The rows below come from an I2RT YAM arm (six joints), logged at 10 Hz.
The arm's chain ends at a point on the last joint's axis. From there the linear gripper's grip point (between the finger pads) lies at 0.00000 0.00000 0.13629 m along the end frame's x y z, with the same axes.
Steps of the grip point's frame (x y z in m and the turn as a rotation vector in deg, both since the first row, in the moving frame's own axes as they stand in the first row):
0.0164 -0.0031 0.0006 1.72 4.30 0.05
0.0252 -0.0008 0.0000 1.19 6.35 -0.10
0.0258 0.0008 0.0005 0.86 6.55 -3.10
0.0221 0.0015 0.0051 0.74 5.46 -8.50
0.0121 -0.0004 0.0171 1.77 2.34 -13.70
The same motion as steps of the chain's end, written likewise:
0.0062 0.0010 0.0010 1.72 4.30 0.05
0.0101 0.0020 0.0009 1.19 6.35 -0.10
0.0103 0.0033 0.0014 0.86 6.55 -3.10
0.0093 0.0042 0.0057 0.74 5.46 -8.50
0.0071 0.0044 0.0173 1.77 2.34 -13.70

